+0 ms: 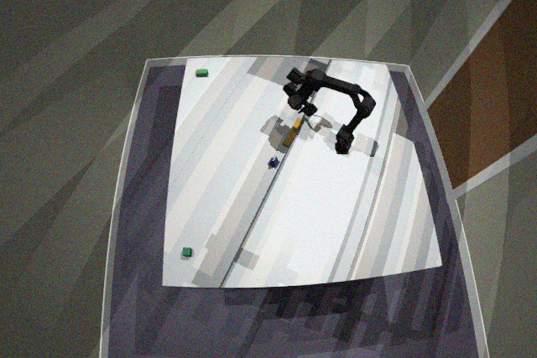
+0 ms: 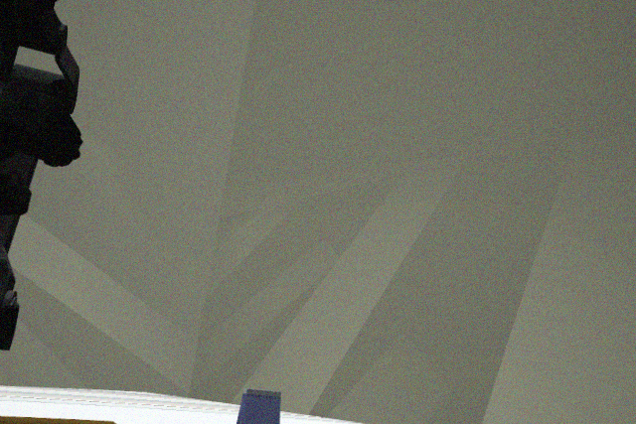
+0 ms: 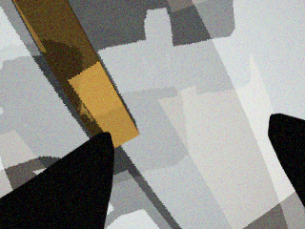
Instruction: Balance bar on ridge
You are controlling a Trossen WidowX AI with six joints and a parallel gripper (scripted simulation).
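The bar lies 7 cm to the left of my gripper tip and 10 cm below it.
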